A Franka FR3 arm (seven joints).
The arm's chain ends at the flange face. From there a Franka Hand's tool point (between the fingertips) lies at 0.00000 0.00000 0.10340 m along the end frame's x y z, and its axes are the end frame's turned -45 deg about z.
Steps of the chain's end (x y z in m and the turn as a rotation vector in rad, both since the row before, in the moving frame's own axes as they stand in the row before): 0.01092, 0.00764, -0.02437, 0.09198, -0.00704, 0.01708; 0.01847, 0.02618, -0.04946, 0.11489, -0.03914, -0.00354; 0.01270, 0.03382, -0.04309, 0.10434, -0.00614, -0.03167
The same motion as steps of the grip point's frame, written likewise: 0.00858, 0.00595, -0.02481, 0.07002, 0.06006, 0.01708; 0.00005, 0.02033, -0.05022, 0.10892, 0.05356, -0.00354; -0.00790, 0.02472, -0.04365, 0.07812, 0.06944, -0.03167
